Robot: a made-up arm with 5 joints.
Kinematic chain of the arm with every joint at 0, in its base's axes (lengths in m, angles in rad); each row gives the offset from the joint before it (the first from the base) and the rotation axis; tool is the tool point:
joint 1: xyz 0 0 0.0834 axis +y
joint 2: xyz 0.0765 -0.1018 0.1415 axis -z
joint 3: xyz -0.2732 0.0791 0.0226 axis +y
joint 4: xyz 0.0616 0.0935 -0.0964 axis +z
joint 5: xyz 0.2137 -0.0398 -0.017 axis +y
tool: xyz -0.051 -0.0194 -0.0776
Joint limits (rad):
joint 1: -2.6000..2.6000
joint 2: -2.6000..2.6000
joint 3: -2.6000..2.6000
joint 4: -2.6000..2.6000
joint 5: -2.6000..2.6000
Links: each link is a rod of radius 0.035 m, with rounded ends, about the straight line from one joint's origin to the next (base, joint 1, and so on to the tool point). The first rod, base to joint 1, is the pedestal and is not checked.
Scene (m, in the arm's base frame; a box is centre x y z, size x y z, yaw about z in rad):
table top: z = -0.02
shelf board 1: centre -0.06 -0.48 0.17 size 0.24 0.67 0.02 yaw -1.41
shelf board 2: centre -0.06 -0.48 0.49 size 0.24 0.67 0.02 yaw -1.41
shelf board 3: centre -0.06 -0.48 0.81 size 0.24 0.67 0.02 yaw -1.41
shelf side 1: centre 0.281 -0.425 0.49 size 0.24 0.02 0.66 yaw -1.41
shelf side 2: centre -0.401 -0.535 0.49 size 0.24 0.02 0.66 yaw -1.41
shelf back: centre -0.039 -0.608 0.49 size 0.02 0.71 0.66 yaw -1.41
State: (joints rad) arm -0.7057 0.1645 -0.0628 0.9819 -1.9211
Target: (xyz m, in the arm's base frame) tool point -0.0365 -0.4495 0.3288
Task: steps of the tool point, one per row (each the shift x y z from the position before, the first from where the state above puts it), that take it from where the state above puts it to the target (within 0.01 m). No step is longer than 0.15 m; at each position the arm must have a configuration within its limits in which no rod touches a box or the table.
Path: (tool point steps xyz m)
1: 0.0656 -0.0788 -0.0045
2: 0.0404 -0.0886 -0.0381
3: 0.0014 -0.0891 -0.0527
4: -0.0392 -0.0804 -0.0437
5: -0.0683 -0.0632 -0.0138
6: -0.0756 -0.0397 0.0277
7: -0.0580 -0.0121 0.0675
8: -0.0193 0.0166 0.0925
9: 0.0294 0.0434 0.0930
10: -0.0346 -0.0819 0.0121
11: -0.0156 -0.0889 -0.0009
12: 0.0102 -0.0896 -0.0119
13: 0.0397 -0.0803 -0.0183

